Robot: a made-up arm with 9 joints. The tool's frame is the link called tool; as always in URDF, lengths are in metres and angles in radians. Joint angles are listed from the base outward.
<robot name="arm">
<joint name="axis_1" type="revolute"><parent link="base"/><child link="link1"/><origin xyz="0.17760 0.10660 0.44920" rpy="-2.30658 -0.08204 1.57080"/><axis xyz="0 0 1"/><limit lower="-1.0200" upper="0.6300"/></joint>
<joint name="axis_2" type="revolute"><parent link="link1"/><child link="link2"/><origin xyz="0.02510 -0.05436 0.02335" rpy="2.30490 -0.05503 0.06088"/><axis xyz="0 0 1"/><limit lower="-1.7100" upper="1.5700"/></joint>
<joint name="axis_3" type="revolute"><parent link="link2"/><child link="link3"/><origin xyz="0.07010 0.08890 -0.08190" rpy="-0.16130 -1.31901 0.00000"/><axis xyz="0 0 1"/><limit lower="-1.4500" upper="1.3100"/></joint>
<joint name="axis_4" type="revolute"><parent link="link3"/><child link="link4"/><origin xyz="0.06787 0.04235 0.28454" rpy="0.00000 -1.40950 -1.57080"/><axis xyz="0 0 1"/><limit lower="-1.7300" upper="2.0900"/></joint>
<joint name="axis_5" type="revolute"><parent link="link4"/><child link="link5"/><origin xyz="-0.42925 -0.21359 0.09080" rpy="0.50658 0.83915 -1.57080"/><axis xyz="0 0 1"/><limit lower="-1.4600" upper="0.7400"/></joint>
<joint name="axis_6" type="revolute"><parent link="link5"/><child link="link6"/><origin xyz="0.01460 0.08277 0.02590" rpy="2.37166 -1.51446 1.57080"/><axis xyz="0 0 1"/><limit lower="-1.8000" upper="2.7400"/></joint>
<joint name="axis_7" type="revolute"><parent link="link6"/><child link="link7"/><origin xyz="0.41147 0.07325 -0.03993" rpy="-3.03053 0.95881 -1.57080"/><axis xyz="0 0 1"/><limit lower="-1.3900" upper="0.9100"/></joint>
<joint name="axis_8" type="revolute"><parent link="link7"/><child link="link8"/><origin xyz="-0.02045 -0.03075 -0.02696" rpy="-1.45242 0.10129 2.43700"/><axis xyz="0 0 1"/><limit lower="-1.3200" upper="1.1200"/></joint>
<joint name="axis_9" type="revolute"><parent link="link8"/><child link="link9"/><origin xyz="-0.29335 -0.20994 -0.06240" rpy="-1.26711 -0.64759 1.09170"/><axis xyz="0 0 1"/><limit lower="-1.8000" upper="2.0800"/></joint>
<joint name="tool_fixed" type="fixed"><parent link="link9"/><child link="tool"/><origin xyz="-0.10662 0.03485 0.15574" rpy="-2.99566 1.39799 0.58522"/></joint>
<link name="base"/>
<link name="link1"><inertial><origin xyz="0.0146 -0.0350 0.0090"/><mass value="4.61"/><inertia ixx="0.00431" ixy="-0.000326" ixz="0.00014" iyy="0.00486" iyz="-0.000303" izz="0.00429"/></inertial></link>
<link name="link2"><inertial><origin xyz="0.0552 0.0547 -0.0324"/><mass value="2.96"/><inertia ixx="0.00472" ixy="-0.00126" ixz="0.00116" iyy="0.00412" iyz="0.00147" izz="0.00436"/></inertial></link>
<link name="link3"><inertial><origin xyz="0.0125 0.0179 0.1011"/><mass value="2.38"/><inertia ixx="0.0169" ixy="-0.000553" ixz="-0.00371" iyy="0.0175" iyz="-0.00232" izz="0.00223"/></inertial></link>
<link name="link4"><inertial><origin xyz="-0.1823 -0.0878 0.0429"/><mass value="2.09"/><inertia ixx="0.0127" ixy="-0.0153" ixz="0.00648" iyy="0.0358" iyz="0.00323" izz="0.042"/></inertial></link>
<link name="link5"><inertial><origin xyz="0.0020 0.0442 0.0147"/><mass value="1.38"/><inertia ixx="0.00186" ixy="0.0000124" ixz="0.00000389" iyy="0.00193" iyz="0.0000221" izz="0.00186"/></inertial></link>
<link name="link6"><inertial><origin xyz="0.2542 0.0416 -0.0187"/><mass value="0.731"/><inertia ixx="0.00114" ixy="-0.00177" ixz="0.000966" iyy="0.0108" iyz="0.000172" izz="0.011"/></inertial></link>
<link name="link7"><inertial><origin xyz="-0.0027 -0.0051 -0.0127"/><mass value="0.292"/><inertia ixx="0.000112" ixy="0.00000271" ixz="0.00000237" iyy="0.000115" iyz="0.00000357" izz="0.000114"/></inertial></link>
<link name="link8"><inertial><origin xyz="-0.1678 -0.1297 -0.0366"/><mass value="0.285"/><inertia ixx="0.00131" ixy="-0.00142" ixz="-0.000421" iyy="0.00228" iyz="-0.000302" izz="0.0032"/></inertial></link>
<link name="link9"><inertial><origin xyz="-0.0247 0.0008 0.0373"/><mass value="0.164"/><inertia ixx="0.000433" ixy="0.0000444" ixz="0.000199" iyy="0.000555" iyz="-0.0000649" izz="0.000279"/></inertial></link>
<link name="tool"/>
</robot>
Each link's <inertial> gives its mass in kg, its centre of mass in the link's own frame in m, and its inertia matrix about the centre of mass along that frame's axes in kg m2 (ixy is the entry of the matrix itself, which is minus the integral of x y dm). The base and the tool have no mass. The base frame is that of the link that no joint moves.
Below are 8 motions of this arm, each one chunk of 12 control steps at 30 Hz.
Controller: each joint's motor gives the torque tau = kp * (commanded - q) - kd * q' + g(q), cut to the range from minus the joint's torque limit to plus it. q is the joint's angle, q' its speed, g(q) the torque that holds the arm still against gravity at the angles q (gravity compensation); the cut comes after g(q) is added. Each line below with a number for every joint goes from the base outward.
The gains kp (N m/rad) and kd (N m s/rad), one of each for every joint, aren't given. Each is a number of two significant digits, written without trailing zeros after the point. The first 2 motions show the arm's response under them.
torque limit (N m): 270 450 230 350 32 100 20 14 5.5
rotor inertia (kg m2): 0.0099 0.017 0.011 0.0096 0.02 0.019 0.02 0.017 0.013
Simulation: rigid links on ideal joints. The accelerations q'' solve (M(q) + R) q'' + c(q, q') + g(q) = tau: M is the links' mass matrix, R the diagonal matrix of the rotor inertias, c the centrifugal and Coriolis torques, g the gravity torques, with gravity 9.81 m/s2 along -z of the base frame. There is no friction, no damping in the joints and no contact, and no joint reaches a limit. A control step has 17 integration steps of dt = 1/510 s. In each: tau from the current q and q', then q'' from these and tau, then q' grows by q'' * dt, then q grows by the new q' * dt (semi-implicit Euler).
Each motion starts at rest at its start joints. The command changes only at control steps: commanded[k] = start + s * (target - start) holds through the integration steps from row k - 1 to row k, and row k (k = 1, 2, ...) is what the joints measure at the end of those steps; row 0 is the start. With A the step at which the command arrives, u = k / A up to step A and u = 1 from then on. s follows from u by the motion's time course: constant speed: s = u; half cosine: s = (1 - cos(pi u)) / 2; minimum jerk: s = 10 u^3 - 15 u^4 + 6 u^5; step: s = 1 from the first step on.
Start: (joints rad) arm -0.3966 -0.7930 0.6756 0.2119 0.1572 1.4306 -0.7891 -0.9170 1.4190
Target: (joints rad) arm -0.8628 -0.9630 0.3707 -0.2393 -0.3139 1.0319 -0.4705 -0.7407 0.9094
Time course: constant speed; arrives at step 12
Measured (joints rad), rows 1 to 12:
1: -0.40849 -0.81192 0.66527 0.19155 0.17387 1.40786 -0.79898 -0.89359 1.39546
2: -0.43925 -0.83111 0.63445 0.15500 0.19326 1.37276 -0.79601 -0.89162 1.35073
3: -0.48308 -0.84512 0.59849 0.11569 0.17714 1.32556 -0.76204 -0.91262 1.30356
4: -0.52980 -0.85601 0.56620 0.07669 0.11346 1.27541 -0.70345 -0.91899 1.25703
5: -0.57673 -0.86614 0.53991 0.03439 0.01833 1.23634 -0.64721 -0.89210 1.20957
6: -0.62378 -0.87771 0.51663 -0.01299 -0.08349 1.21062 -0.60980 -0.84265 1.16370
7: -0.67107 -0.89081 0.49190 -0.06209 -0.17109 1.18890 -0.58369 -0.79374 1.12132
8: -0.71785 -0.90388 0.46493 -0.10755 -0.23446 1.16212 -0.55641 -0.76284 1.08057
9: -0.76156 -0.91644 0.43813 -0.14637 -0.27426 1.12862 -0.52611 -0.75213 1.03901
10: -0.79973 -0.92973 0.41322 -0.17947 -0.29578 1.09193 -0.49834 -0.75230 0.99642
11: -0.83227 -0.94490 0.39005 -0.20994 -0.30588 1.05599 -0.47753 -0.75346 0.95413
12: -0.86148 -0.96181 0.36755 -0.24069 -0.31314 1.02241 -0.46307 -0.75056 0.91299
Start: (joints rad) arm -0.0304 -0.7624 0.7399 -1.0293 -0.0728 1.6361 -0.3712 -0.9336 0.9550
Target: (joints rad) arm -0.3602 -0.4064 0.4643 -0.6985 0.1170 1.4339 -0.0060 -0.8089 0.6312
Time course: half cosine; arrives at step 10
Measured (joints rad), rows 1 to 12:
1: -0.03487 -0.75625 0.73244 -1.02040 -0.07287 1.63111 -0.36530 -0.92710 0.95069
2: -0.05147 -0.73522 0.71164 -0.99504 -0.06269 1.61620 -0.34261 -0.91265 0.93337
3: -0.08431 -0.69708 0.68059 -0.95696 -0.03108 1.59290 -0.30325 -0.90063 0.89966
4: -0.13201 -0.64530 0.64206 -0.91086 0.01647 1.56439 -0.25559 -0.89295 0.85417
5: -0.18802 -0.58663 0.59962 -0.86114 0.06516 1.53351 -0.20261 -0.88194 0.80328
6: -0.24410 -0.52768 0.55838 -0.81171 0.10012 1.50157 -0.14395 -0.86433 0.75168
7: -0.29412 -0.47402 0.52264 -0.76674 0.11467 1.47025 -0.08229 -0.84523 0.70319
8: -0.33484 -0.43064 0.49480 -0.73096 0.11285 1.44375 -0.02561 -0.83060 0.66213
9: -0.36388 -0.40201 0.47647 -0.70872 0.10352 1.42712 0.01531 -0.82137 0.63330
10: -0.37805 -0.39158 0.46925 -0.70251 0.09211 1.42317 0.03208 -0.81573 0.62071
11: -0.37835 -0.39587 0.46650 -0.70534 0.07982 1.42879 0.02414 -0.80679 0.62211
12: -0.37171 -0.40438 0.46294 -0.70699 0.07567 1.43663 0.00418 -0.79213 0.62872
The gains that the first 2 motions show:
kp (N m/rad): 840 1700 1200 1400 120 590 97 83 23
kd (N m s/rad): 15 22 15 20 2 7.4 1.4 1.1 0.5
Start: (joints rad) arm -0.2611 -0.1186 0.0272 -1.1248 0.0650 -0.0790 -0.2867 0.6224 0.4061
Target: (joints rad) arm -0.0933 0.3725 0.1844 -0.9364 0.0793 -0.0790 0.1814 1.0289 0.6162
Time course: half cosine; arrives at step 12
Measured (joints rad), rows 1 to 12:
1: -0.25798 -0.11227 0.02681 -1.12360 0.06373 -0.07681 -0.27892 0.62916 0.40821
2: -0.24909 -0.09166 0.02877 -1.11806 0.06211 -0.07216 -0.25396 0.65547 0.41633
3: -0.23543 -0.05512 0.03807 -1.10523 0.06362 -0.06892 -0.21348 0.70051 0.43200
4: -0.21782 -0.00405 0.05659 -1.08426 0.06810 -0.07000 -0.16355 0.74878 0.45391
5: -0.19750 0.05779 0.08264 -1.05658 0.07220 -0.07552 -0.10810 0.79057 0.47983
6: -0.17668 0.12526 0.11177 -1.02556 0.07416 -0.08293 -0.04935 0.82961 0.50765
7: -0.15774 0.19282 0.13870 -0.99582 0.07564 -0.08891 0.01036 0.87375 0.53561
8: -0.14191 0.25524 0.15980 -0.97140 0.07890 -0.09162 0.06731 0.92366 0.56195
9: -0.12895 0.30809 0.17436 -0.95388 0.08366 -0.09143 0.11655 0.97125 0.58483
10: -0.11824 0.34800 0.18384 -0.94224 0.08729 -0.09006 0.15371 1.00663 0.60265
11: -0.10999 0.37266 0.18978 -0.93483 0.08810 -0.08889 0.17624 1.02528 0.61426
12: -0.10526 0.38078 0.19230 -0.93143 0.08702 -0.08819 0.18320 1.02869 0.61902

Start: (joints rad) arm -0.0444 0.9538 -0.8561 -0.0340 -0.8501 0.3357 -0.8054 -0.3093 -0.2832
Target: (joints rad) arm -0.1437 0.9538 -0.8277 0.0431 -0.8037 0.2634 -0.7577 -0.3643 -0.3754
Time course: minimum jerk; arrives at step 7
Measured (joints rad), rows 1 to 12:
1: -0.04531 0.95300 -0.85596 -0.03342 -0.85022 0.33500 -0.80471 -0.30861 -0.28433
2: -0.05072 0.94912 -0.85490 -0.02976 -0.85034 0.33099 -0.80062 -0.30546 -0.29133
3: -0.06363 0.94363 -0.85163 -0.02024 -0.84814 0.32161 -0.79141 -0.30267 -0.30798
4: -0.08462 0.94081 -0.84572 -0.00374 -0.84035 0.30576 -0.77868 -0.30819 -0.33186
5: -0.11110 0.94428 -0.83759 0.01822 -0.82628 0.28479 -0.76563 -0.32862 -0.35585
6: -0.13781 0.95439 -0.82850 0.04131 -0.80862 0.26326 -0.75603 -0.36219 -0.37296
7: -0.15917 0.96694 -0.82037 0.06002 -0.79213 0.24675 -0.75227 -0.39764 -0.38057
8: -0.17204 0.97483 -0.81513 0.07074 -0.78143 0.23813 -0.75275 -0.42000 -0.38221
9: -0.17459 0.97509 -0.81391 0.07190 -0.77890 0.23850 -0.75507 -0.42190 -0.38194
10: -0.16733 0.96886 -0.81727 0.06440 -0.78410 0.24601 -0.75782 -0.40581 -0.38051
11: -0.15377 0.95916 -0.82400 0.05142 -0.79505 0.25714 -0.75904 -0.37973 -0.37775
12: -0.13908 0.94935 -0.83125 0.03754 -0.80820 0.26851 -0.75839 -0.35273 -0.37451

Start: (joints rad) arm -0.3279 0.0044 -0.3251 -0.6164 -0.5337 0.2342 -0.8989 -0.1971 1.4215
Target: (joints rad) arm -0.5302 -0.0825 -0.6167 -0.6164 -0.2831 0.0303 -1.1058 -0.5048 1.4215
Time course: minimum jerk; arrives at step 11
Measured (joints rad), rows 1 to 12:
1: -0.32857 0.00377 -0.32681 -0.61615 -0.53203 0.23278 -0.90016 -0.19865 1.42146
2: -0.33299 0.00008 -0.33707 -0.61500 -0.52170 0.22455 -0.90847 -0.20962 1.42130
3: -0.34457 -0.00800 -0.36043 -0.61375 -0.49791 0.20711 -0.92968 -0.23930 1.42145
4: -0.36504 -0.02005 -0.39694 -0.61336 -0.46274 0.18139 -0.96348 -0.28595 1.42230
5: -0.39413 -0.03445 -0.44326 -0.61435 -0.42266 0.14986 -1.00259 -0.33964 1.42342
6: -0.42997 -0.04900 -0.49399 -0.61695 -0.38340 0.11570 -1.03782 -0.39116 1.42390
7: -0.46896 -0.06159 -0.54274 -0.62081 -0.34753 0.08252 -1.06299 -0.43483 1.42321
8: -0.50585 -0.07066 -0.58309 -0.62480 -0.31637 0.05408 -1.07642 -0.46767 1.42166
9: -0.53470 -0.07555 -0.60997 -0.62727 -0.29233 0.03362 -1.08015 -0.48893 1.41998
10: -0.55094 -0.07670 -0.62157 -0.62683 -0.27838 0.02287 -1.07898 -0.49981 1.41880
11: -0.55347 -0.07611 -0.62123 -0.62293 -0.27456 0.02059 -1.08007 -0.50399 1.41849
12: -0.54572 -0.07681 -0.61695 -0.61658 -0.27594 0.02246 -1.09004 -0.50812 1.41921

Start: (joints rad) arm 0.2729 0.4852 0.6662 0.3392 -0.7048 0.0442 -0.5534 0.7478 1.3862
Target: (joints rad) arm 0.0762 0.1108 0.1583 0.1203 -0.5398 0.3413 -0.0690 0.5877 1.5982
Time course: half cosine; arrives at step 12
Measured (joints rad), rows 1 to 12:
1: 0.27071 0.47919 0.66130 0.33953 -0.70063 0.04774 -0.54569 0.74198 1.38867
2: 0.26432 0.46099 0.64234 0.33665 -0.68605 0.05933 -0.52275 0.72550 1.39843
3: 0.25384 0.43140 0.60330 0.32441 -0.66461 0.07994 -0.48553 0.70383 1.41662
4: 0.23834 0.39276 0.54469 0.30061 -0.64556 0.10876 -0.43523 0.68231 1.43965
5: 0.21612 0.34784 0.47385 0.26737 -0.63233 0.14445 -0.37491 0.66093 1.46422
6: 0.18687 0.29931 0.40091 0.22936 -0.62276 0.18590 -0.31006 0.64075 1.48951
7: 0.15427 0.24979 0.33276 0.19161 -0.61283 0.23051 -0.24573 0.62665 1.51520
8: 0.12434 0.20276 0.27145 0.15806 -0.59986 0.27284 -0.18575 0.62068 1.53994
9: 0.10042 0.16229 0.21898 0.13113 -0.58508 0.30776 -0.13415 0.61783 1.56184
10: 0.08282 0.13146 0.17946 0.11223 -0.57243 0.33328 -0.09506 0.61291 1.57932
11: 0.07178 0.11224 0.15576 0.10191 -0.56462 0.34874 -0.07116 0.60714 1.59102
12: 0.06756 0.10586 0.14878 0.10005 -0.56202 0.35343 -0.06362 0.60460 1.59588

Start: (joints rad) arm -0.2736 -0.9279 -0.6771 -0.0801 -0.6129 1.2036 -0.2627 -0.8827 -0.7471
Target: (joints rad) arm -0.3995 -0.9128 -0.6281 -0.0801 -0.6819 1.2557 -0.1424 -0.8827 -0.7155
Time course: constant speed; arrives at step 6
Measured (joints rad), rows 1 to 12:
1: -0.28328 -0.92842 -0.66771 -0.08001 -0.61182 1.21617 -0.25294 -0.88659 -0.74367
2: -0.30070 -0.92673 -0.65925 -0.07983 -0.61308 1.22807 -0.23803 -0.88402 -0.73792
3: -0.32397 -0.92311 -0.65171 -0.07954 -0.62383 1.23531 -0.21711 -0.88223 -0.73165
4: -0.35053 -0.91819 -0.64422 -0.07899 -0.64466 1.24067 -0.18948 -0.88448 -0.72612
5: -0.37788 -0.91315 -0.63674 -0.07864 -0.66957 1.24605 -0.15971 -0.88591 -0.72131
6: -0.40382 -0.90900 -0.62922 -0.07887 -0.69251 1.25313 -0.13273 -0.88440 -0.71639
7: -0.41718 -0.90560 -0.63070 -0.07979 -0.71220 1.25001 -0.12002 -0.87701 -0.71445
8: -0.41950 -0.90583 -0.63096 -0.08100 -0.72386 1.24874 -0.11745 -0.87568 -0.71453
9: -0.41387 -0.90872 -0.63027 -0.08213 -0.72008 1.25174 -0.12309 -0.87655 -0.71514
10: -0.40460 -0.91265 -0.62939 -0.08282 -0.70253 1.25574 -0.13556 -0.87645 -0.71524
11: -0.39559 -0.91579 -0.62825 -0.08243 -0.68072 1.25914 -0.14879 -0.87810 -0.71493
12: -0.38974 -0.91705 -0.62706 -0.08091 -0.66349 1.26042 -0.15686 -0.88221 -0.71491

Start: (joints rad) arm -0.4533 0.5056 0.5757 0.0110 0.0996 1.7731 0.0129 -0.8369 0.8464
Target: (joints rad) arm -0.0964 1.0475 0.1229 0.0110 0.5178 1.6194 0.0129 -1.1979 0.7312
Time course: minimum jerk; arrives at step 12
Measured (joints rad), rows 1 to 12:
1: -0.45210 0.50842 0.57359 0.01089 0.10089 1.77322 0.01126 -0.83688 0.84624
2: -0.44443 0.52544 0.56032 0.01006 0.10917 1.77263 0.00376 -0.83837 0.84492
3: -0.42491 0.56388 0.52868 0.00786 0.12923 1.76626 -0.00376 -0.84934 0.84031
4: -0.39065 0.62347 0.47830 0.00557 0.16156 1.74984 -0.00444 -0.88017 0.83006
5: -0.34294 0.69934 0.41362 0.00514 0.20761 1.72352 0.00095 -0.93363 0.81377
6: -0.28658 0.78369 0.34138 0.00714 0.27054 1.69187 0.00765 -1.00264 0.79370
7: -0.22805 0.86732 0.26943 0.01082 0.34979 1.66099 0.01210 -1.07617 0.77327
8: -0.17390 0.94122 0.20551 0.01496 0.43717 1.63536 0.01377 -1.14516 0.75528
9: -0.12983 0.99806 0.15596 0.01840 0.51876 1.61714 0.01423 -1.20315 0.74128
10: -0.09983 1.03351 0.12479 0.02024 0.57965 1.60712 0.01463 -1.24361 0.73195
11: -0.08540 1.04794 0.11264 0.02032 0.60833 1.60510 0.01396 -1.25986 0.72755
12: -0.08452 1.04843 0.11508 0.01910 0.60081 1.60987 0.00974 -1.24924 0.72776

